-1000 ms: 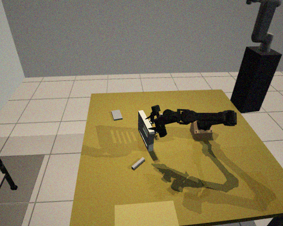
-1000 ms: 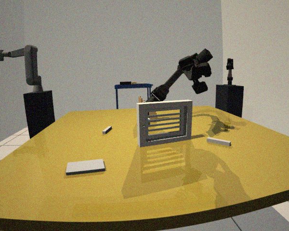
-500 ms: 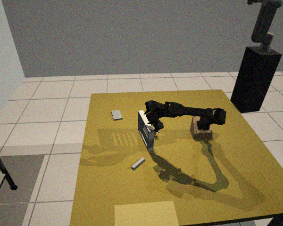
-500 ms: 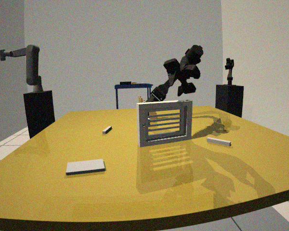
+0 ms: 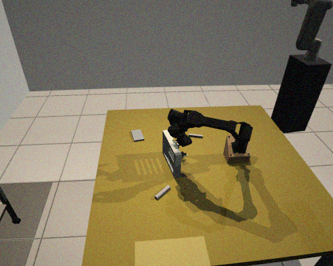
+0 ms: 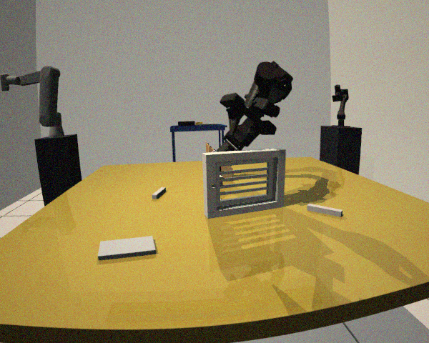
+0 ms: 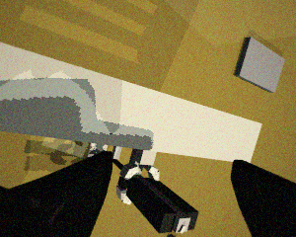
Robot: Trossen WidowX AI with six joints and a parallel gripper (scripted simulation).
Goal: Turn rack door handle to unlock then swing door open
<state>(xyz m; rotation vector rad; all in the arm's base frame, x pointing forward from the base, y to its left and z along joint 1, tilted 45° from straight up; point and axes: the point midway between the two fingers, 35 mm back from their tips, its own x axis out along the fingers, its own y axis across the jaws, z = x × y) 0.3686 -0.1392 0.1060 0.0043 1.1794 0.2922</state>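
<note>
The dark upright handle lies 60 mm behind my gripper tip, 60 mm to the right of it and 100 mm below it. From my gripper tip the other things lie so: flat grey plate (180 mm ahead, 310 mm to the right, 200 mm below).
</note>
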